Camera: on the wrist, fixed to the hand. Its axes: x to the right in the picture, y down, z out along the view.
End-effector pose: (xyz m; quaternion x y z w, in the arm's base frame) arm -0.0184 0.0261 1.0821 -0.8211 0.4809 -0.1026 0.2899
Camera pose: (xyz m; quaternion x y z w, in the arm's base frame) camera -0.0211 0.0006 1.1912 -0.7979 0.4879 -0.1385 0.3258
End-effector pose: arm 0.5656 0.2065 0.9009 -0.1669 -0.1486 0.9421 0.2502
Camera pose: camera 0.6191 0.2729 0.8282 -0.1706 -0.0929 0.9482 0.2514
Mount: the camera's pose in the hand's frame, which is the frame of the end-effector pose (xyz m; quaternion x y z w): 0.0082 -0.0513 -0.0993 0.0527 0.0166 0.0102 0.9984
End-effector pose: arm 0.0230 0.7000 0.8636 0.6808 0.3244 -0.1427 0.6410
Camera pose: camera -0.0249 0.7963 0.8322 0.7192 0.3201 -0.1417 0.6002
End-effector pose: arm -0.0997 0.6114 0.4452 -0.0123 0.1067 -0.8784 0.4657
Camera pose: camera -0.1582 0.6500 0.3578 0.0279 0.0681 -0.8781 0.4728
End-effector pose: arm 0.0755 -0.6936 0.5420 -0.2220 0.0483 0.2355 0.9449
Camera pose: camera 0.1080 -0.7746 0.4717 -0.1753 0.0786 0.2385 0.9519
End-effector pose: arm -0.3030 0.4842 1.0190 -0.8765 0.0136 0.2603 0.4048
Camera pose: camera -0.2397 0.4490 1.1045 -0.8579 0.0430 0.2487 0.4475
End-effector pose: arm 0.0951 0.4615 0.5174 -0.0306 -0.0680 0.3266 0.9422
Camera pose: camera 0.1475 0.4250 0.4253 0.0130 -0.0347 0.3388 0.9401
